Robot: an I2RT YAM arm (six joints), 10 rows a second.
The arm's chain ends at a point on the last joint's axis. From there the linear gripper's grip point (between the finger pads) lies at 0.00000 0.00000 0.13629 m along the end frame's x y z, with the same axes.
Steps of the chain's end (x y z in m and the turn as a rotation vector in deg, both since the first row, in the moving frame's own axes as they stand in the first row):
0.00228 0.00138 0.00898 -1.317 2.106 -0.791
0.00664 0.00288 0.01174 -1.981 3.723 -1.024
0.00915 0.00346 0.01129 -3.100 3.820 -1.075
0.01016 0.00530 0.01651 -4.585 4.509 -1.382
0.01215 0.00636 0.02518 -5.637 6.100 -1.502
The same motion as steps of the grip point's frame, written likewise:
0.00731 0.00448 0.00885 -1.317 2.106 -0.791
0.01553 0.00751 0.01137 -1.981 3.723 -1.024
0.01829 0.01074 0.01079 -3.100 3.820 -1.075
0.02099 0.01605 0.01565 -4.585 4.509 -1.382
0.02678 0.01953 0.02375 -5.637 6.100 -1.502

